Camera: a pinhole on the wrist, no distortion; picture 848 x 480 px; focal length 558.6 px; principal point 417.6 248.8 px. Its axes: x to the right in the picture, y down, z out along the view. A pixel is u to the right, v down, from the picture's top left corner.
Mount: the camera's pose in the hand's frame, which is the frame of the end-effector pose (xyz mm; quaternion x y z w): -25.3 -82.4 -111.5 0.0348 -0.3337 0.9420 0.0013
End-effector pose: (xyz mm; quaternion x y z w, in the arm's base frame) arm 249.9 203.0 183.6 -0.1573 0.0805 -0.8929 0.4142
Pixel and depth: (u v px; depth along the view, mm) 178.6 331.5 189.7
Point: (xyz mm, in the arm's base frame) 54.9 294.3 270.5
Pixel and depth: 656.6 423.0 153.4
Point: 138.1 406.0 208.4
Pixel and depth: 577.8 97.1 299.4
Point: 216.4 403.8 388.0
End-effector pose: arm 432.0 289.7 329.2 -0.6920 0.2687 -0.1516 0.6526
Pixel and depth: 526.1 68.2 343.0
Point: 543.1 516.2 525.3
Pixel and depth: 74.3 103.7 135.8
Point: 516.7 260.2 455.1
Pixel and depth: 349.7 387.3 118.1
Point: 437.8 260.4 510.2
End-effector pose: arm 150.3 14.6 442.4 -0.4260 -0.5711 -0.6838 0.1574
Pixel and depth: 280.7 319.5 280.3
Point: -53.4 188.0 303.0
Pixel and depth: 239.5 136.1 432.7
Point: -24.1 384.5 363.4
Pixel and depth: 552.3 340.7 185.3
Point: 34.3 79.9 252.8
